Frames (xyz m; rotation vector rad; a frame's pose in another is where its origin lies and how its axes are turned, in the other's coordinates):
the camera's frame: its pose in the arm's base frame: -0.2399 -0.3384 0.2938 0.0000 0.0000 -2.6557
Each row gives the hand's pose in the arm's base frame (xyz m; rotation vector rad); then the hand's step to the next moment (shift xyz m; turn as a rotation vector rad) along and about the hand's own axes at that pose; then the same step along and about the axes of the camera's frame.
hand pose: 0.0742 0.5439 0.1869 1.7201 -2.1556 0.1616
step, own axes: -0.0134 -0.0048 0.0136 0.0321 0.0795 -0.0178
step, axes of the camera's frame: -0.0067 -0.0041 -0.0180 0.0711 -0.0328 0.0393
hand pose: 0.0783 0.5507 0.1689 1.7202 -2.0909 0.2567
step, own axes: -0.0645 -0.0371 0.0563 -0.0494 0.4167 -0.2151
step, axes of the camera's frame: -0.0428 -0.0079 -0.0825 0.2093 -0.3598 0.2215
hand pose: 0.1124 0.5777 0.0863 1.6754 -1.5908 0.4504
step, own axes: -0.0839 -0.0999 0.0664 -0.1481 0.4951 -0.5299
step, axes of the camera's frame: -0.0591 0.0290 -0.1307 0.0799 -0.6326 0.3760
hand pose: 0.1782 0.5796 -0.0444 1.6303 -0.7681 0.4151
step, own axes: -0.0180 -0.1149 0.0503 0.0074 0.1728 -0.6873
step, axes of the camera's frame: -0.0338 0.0606 -0.1061 -0.2946 -0.5827 0.2756
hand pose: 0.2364 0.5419 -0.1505 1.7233 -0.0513 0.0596
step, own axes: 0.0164 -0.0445 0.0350 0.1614 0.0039 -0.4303
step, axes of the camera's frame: -0.0045 0.0338 -0.0481 -0.3365 -0.3025 0.0806
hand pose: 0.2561 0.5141 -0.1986 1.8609 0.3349 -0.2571
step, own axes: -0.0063 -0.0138 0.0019 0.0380 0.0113 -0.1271
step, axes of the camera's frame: 0.0088 -0.0064 -0.0107 -0.0927 -0.0884 0.0361
